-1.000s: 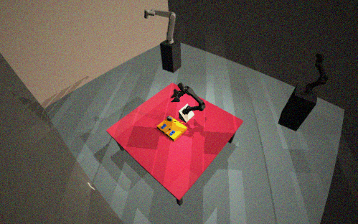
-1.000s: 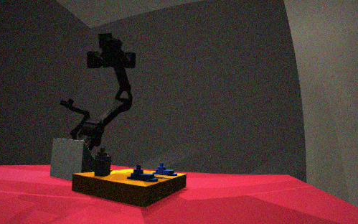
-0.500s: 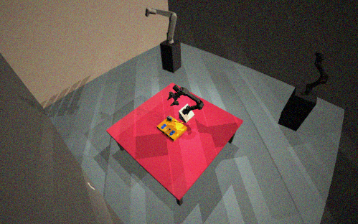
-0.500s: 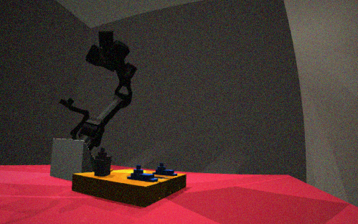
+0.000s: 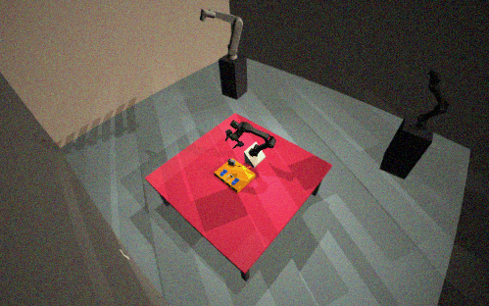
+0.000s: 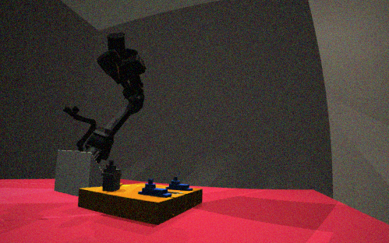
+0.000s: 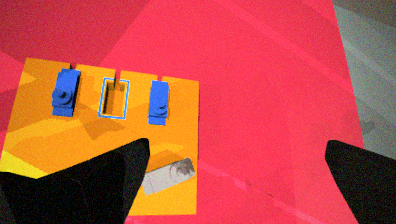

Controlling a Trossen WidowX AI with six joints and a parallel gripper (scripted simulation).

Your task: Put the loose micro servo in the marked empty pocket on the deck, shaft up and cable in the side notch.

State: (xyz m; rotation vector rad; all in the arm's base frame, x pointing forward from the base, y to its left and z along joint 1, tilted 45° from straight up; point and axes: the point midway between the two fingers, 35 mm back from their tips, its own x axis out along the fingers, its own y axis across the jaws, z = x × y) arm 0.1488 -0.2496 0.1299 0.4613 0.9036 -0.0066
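The yellow-orange deck is 300 mm below my gripper tip, 80 mm to the left of it and 10 mm ahead of it.
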